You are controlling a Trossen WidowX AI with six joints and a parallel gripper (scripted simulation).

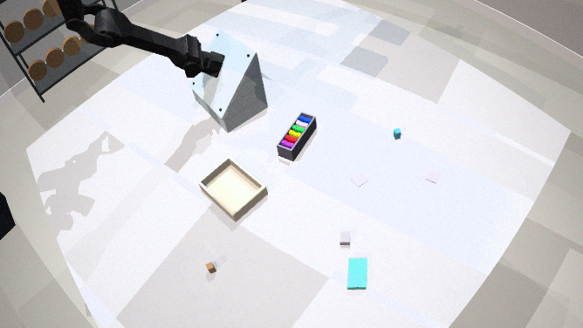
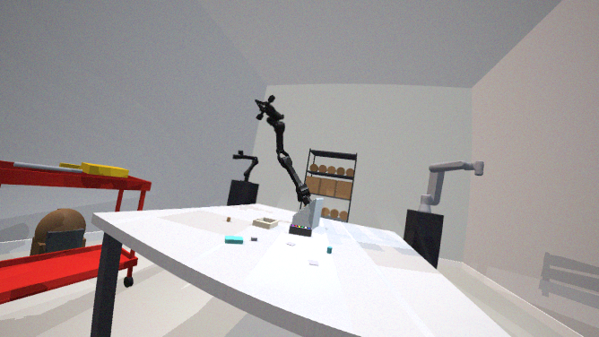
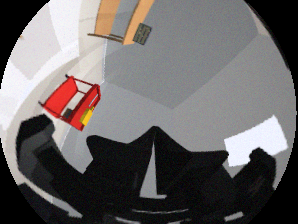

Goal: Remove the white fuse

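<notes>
Right now the white fuse is 73 cm below my gripper tip, 47 cm to the left of it and 3 cm ahead of it. The rest, counted from my gripper tip: brown cube 74 cm below, 13 cm ahead, 7 cm to the left; beige tray 75 cm below, 24 cm to the left, 2 cm ahead; grey cube 75 cm below, 31 cm to the left, 29 cm ahead.
</notes>
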